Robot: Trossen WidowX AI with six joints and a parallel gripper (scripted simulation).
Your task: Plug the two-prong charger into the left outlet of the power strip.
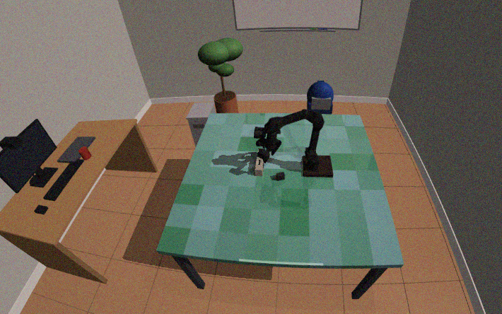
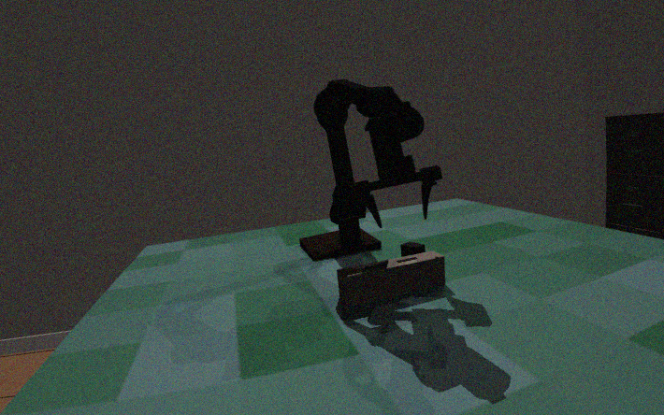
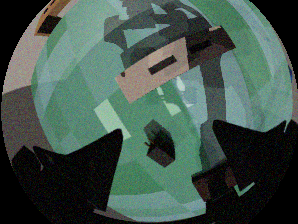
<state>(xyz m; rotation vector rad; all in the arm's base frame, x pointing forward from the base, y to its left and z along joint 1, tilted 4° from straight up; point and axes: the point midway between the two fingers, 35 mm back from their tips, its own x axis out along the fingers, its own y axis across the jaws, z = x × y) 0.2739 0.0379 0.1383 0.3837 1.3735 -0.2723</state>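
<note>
Right now the charger is 9 cm below my gripper tip, 6 cm to the left of it and 6 cm behind it.
</note>
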